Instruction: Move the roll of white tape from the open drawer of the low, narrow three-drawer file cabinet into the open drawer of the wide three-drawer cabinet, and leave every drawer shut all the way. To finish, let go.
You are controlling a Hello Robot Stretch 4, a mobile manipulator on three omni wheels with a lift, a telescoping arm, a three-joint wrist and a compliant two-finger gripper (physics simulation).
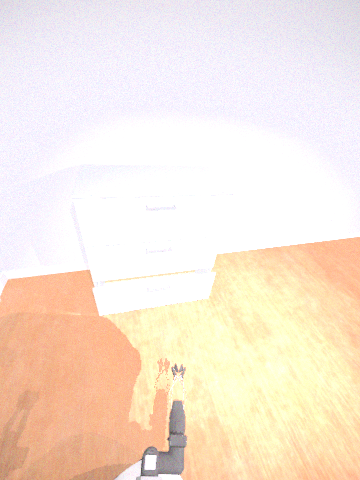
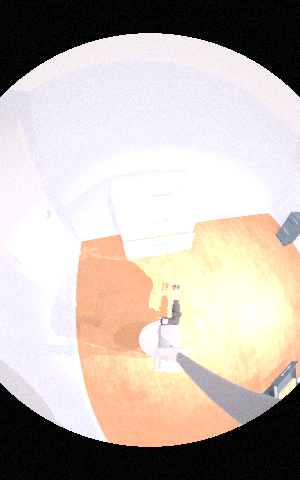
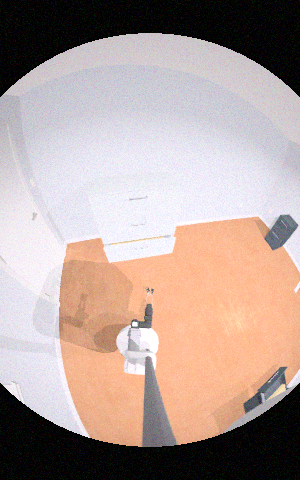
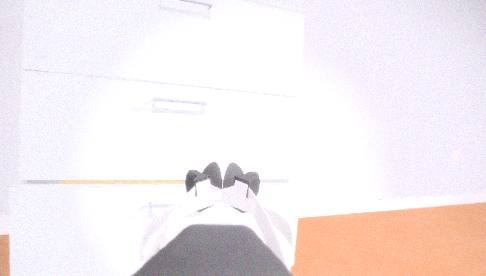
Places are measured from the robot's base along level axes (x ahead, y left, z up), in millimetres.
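Where they show: gripper, fingertip midpoint: (image 1: pixel 178 364) (image 2: pixel 175 283) (image 3: pixel 149 287) (image 4: pixel 223 178).
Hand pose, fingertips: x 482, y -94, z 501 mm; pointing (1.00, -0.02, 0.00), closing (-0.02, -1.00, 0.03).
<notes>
Each offset is from my fingertips to the centre of the thing. "pt": to the spot under its first point. Level surfaces: height alone.
The wide white three-drawer cabinet (image 1: pixel 120 225) (image 2: pixel 137 215) (image 3: pixel 117 215) (image 4: pixel 100 130) stands against the wall, partly washed out by light. Its bottom drawer {pt dx +542, dy +412, dz -342 mm} (image 1: pixel 120 301) (image 2: pixel 142 249) (image 3: pixel 122 253) (image 4: pixel 75 220) stands out a little, with a thin yellowish strip showing above its front. The upper two drawers look flush. My gripper (image 1: pixel 178 369) (image 2: pixel 176 287) (image 3: pixel 150 289) (image 4: pixel 223 178) is shut with nothing between the fingertips, apart from the cabinet and in front of it. A dark unit (image 2: pixel 286 374) (image 3: pixel 274 382) at the lower right shows an open drawer. The white tape does not show.
A dark grey cabinet (image 2: pixel 289 229) (image 3: pixel 281 232) with its drawers flush stands by the right wall. A door {pt dx +226, dy +1312, dz +568 mm} (image 2: pixel 30 215) (image 3: pixel 20 220) is in the left wall. Wooden floor {dz -527 mm} (image 1: pixel 280 340) (image 2: pixel 235 300) (image 3: pixel 215 310) lies between my base and the cabinets.
</notes>
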